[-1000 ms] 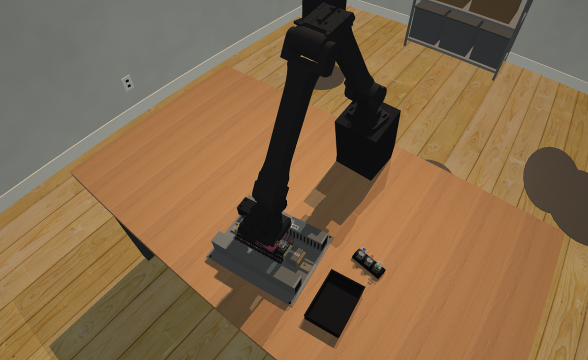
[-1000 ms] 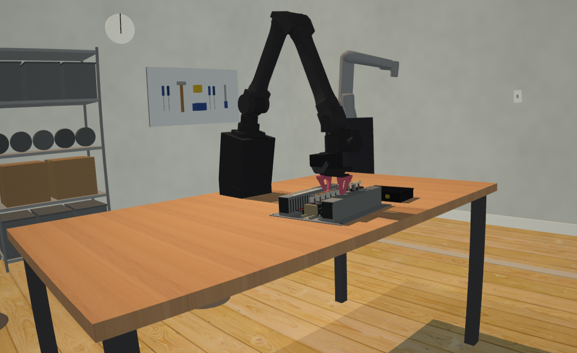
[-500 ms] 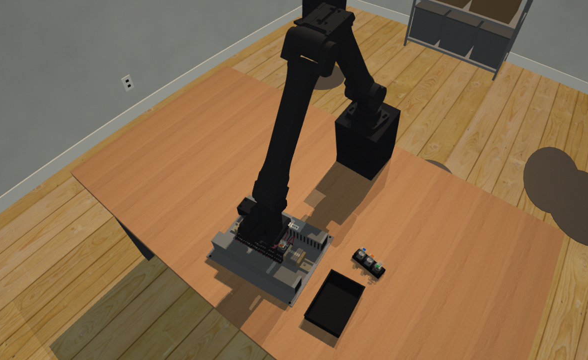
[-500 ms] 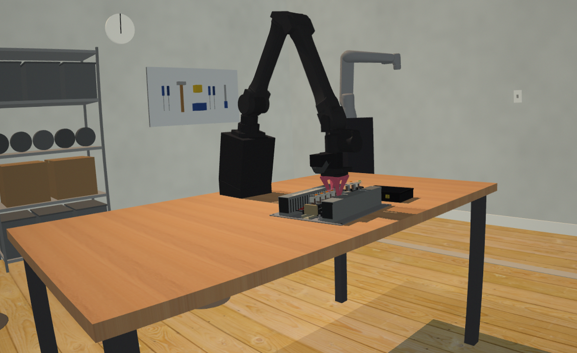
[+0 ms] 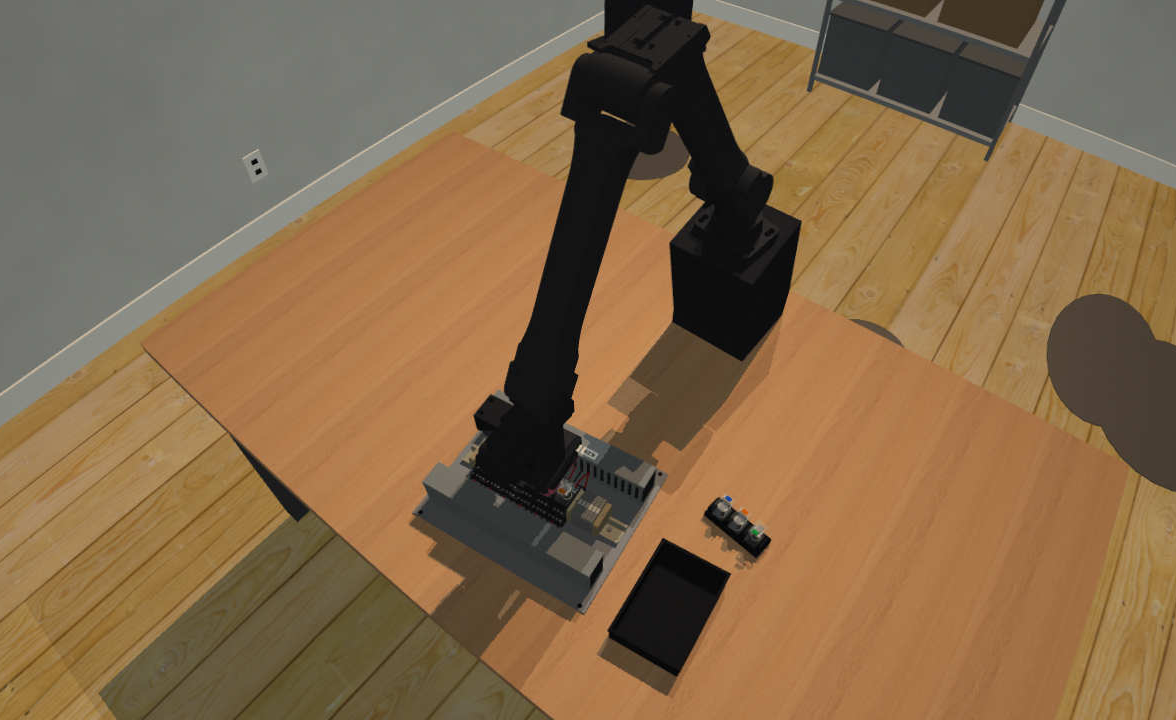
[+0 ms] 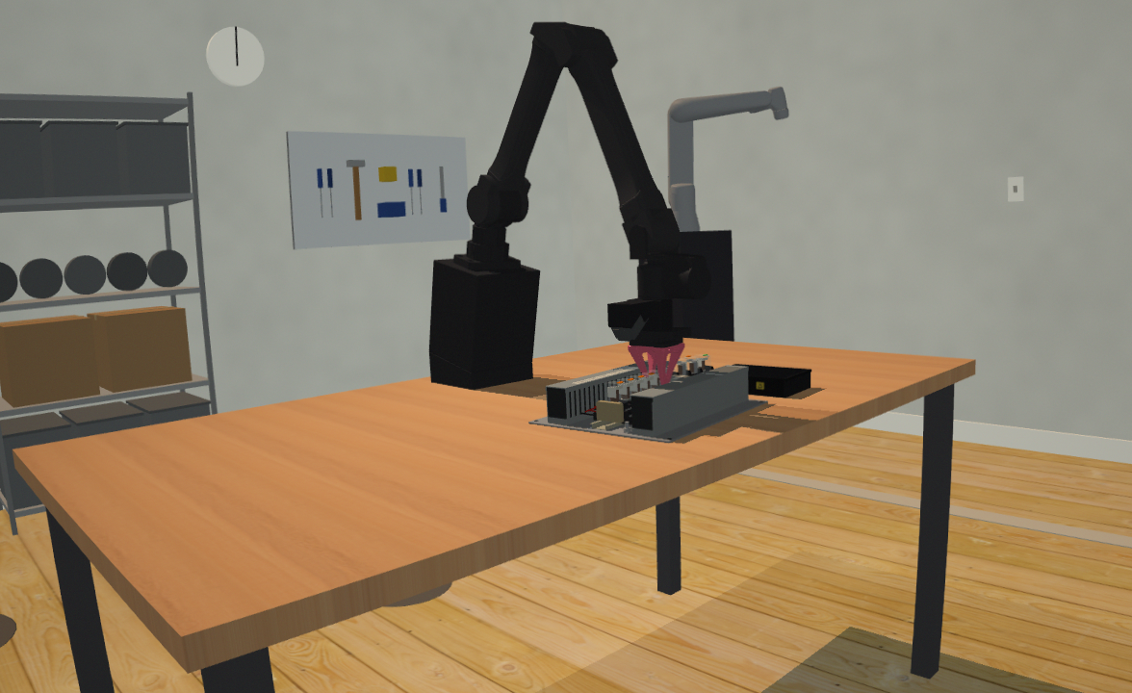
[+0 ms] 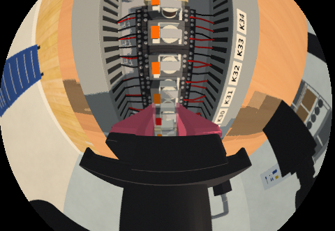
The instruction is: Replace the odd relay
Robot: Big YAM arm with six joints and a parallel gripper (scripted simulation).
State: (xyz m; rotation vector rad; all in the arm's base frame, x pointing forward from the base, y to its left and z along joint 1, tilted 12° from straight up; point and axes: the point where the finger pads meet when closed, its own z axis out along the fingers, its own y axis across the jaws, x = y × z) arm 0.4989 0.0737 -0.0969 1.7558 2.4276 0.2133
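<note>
My gripper is now 10 mm short of the grey relay panel, 20 mm to the left of it and 50 mm above it. From my hand the other things lie so: blue-button relay: 180 mm behind, 200 mm to the left, 20 mm below; black tray: 10 mm behind, 250 mm to the left, 30 mm below; black spare holder: 180 mm behind, 230 mm to the left, 40 mm below.
</note>
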